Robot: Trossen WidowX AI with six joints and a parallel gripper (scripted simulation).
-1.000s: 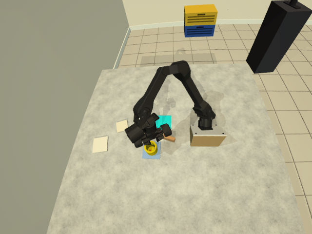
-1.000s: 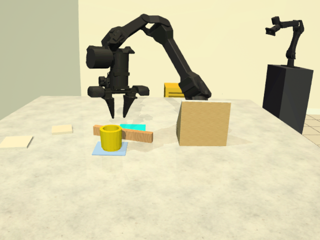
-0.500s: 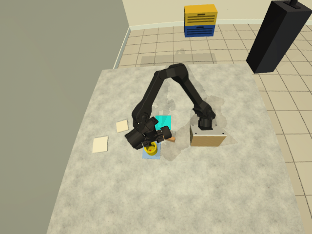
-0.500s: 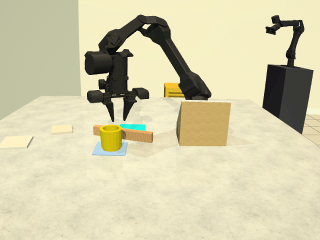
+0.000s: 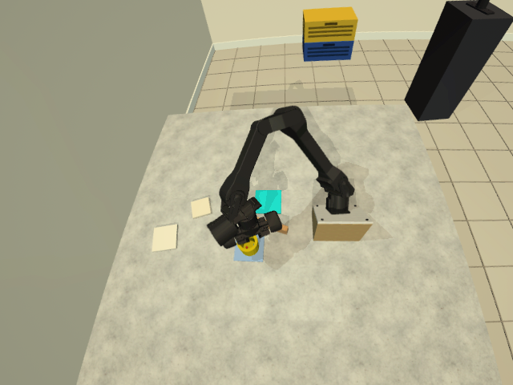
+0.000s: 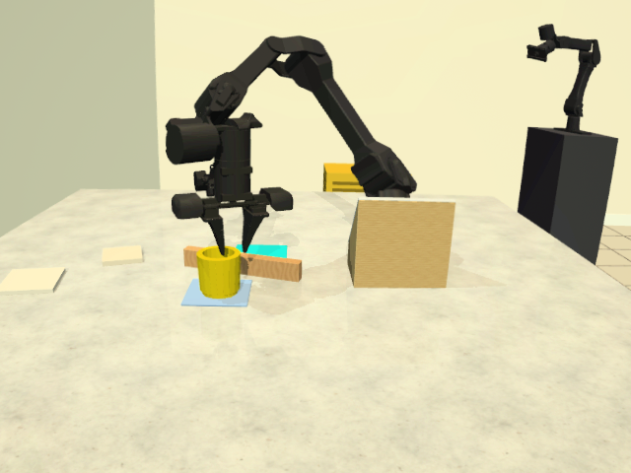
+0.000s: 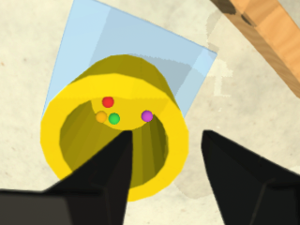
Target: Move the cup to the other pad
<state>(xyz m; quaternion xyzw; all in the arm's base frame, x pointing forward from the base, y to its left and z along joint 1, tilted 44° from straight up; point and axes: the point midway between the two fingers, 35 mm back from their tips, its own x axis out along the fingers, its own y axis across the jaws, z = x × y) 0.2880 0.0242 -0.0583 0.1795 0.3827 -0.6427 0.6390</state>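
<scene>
The yellow cup is 30 mm below my gripper tip, 20 mm ahead of it and 10 mm to the left of it. Round my gripper tip: wooden bar (80 mm to the right, 60 mm below, 10 mm behind); cyan pad (170 mm to the right, 80 mm below, 50 mm behind).
</scene>
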